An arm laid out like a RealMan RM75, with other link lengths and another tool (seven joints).
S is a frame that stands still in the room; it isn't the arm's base.
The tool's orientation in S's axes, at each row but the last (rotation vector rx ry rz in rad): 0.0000, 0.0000, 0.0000; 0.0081, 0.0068, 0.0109; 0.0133, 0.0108, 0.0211; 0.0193, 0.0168, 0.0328; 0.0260, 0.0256, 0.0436; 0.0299, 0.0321, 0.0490; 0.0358, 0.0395, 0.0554; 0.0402, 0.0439, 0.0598; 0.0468, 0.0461, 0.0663; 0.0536, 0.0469, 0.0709
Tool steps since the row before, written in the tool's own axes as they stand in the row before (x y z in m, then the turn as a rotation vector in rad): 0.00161, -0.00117, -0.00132, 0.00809, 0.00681, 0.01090; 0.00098, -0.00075, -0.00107, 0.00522, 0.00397, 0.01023; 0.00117, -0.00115, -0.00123, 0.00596, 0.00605, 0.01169; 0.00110, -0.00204, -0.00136, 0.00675, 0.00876, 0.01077; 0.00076, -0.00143, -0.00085, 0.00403, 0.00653, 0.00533; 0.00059, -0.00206, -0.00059, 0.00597, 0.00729, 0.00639; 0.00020, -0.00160, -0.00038, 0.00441, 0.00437, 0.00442; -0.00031, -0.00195, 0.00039, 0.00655, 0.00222, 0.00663; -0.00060, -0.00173, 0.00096, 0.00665, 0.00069, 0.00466; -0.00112, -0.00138, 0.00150, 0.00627, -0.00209, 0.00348
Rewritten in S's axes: 0.00161, -0.00117, -0.00132, 0.00809, 0.00681, 0.01090; 0.00098, -0.00073, -0.00108, 0.00525, 0.00394, 0.01023; 0.00118, -0.00111, -0.00126, 0.00596, 0.00602, 0.01171; 0.00114, -0.00198, -0.00142, 0.00664, 0.00877, 0.01083; 0.00080, -0.00137, -0.00091, 0.00388, 0.00656, 0.00540; 0.00067, -0.00201, -0.00067, 0.00582, 0.00739, 0.00642; 0.00027, -0.00157, -0.00045, 0.00434, 0.00445, 0.00441; -0.00018, -0.00198, 0.00032, 0.00670, 0.00235, 0.00643; -0.00044, -0.00181, 0.00090, 0.00681, 0.00092, 0.00439; -0.00095, -0.00153, 0.00147, 0.00656, -0.00181, 0.00307
